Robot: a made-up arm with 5 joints. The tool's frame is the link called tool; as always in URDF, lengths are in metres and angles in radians. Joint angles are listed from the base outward. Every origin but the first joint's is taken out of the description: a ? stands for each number. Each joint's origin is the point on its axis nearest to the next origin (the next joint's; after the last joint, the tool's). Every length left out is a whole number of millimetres.
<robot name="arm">
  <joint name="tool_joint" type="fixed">
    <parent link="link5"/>
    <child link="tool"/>
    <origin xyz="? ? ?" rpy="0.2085 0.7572 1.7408"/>
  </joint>
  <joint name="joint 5" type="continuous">
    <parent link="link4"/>
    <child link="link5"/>
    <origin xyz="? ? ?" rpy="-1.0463 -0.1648 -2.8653"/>
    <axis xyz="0 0 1"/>
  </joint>
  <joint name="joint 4" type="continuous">
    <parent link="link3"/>
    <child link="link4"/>
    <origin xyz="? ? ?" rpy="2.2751 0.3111 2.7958"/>
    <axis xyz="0 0 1"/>
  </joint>
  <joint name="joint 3" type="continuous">
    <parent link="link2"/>
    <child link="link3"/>
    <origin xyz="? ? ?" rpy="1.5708 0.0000 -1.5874"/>
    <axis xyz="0 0 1"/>
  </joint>
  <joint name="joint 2" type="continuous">
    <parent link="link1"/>
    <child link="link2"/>
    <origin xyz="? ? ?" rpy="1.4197 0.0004 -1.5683"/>
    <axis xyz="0 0 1"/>
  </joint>
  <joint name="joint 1" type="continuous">
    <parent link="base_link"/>
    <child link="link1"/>
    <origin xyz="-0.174 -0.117 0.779" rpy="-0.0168 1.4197 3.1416"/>
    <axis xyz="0 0 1"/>
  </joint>
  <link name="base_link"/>
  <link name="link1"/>
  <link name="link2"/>
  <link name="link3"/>
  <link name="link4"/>
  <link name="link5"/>
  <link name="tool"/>
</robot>
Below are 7 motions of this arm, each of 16 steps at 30 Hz.
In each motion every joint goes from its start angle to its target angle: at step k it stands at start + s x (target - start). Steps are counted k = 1, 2, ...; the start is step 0. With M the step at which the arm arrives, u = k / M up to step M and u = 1 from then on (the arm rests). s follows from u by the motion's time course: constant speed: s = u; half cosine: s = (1 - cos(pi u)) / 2; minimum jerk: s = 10 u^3 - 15 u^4 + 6 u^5.
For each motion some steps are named. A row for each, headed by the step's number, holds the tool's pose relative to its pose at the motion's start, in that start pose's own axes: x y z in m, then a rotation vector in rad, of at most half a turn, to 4 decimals.
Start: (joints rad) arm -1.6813 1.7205 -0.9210 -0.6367 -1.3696
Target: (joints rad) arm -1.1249 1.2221 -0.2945 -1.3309 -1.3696
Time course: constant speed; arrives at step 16
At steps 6, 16:
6: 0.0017 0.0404 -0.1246 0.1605 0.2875 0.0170
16: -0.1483 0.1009 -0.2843 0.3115 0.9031 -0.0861

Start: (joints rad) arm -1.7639 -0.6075 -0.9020 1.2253 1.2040
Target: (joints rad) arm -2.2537 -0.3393 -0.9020 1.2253 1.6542
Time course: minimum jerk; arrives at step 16
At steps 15, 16:
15: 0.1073 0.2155 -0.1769 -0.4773 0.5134 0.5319
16: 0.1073 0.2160 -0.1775 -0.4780 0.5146 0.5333

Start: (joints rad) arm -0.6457 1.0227 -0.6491 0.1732 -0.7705
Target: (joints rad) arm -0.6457 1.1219 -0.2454 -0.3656 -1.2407
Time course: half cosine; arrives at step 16
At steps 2, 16:
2: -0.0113 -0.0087 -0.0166 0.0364 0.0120 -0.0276
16: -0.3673 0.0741 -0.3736 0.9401 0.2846 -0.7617

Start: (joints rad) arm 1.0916 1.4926 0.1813 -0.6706 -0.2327
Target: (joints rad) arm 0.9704 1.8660 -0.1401 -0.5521 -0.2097
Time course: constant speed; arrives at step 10
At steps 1, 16:
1: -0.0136 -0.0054 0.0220 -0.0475 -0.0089 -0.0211
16: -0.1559 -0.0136 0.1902 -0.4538 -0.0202 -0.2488

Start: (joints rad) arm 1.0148 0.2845 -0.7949 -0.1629 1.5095
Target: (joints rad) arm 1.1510 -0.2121 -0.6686 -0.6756 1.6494
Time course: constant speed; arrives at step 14
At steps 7, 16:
7: -0.0393 -0.0410 0.1650 -0.1093 -0.4078 -0.0671
16: -0.1383 -0.0482 0.3110 -0.2357 -0.8338 -0.1082

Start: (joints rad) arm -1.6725 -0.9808 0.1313 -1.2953 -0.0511
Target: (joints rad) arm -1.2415 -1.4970 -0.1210 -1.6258 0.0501
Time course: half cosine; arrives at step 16
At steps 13, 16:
13: 0.0983 0.1408 -0.3311 0.5965 0.2170 0.3201
16: 0.1058 0.1661 -0.3513 0.6467 0.2289 0.3590

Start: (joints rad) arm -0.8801 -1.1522 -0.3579 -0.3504 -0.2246
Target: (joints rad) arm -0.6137 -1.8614 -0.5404 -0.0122 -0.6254
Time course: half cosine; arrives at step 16
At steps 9, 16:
9: 0.0983 0.0919 -0.0429 0.1999 -0.2012 0.1250
16: 0.1506 0.1596 -0.0364 0.3611 -0.3902 0.1915

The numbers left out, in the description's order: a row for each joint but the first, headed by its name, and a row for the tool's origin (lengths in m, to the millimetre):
tool: 0.327 0.233 0.000
joint 5: -0.054 0.236 0.000
joint 4: -0.021 -0.143 0.000
joint 3: -0.207 -0.141 0.000
joint 2: -0.062 0.020 0.000

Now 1 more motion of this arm.
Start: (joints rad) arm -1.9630 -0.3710 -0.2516 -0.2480 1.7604
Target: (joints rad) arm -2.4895 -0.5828 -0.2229 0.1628 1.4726
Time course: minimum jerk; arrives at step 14
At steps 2, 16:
2: -0.0028 -0.0042 -0.0012 -0.0100 0.0119 -0.0063
16: -0.1599 -0.1796 0.0538 -0.4707 0.4598 -0.3386

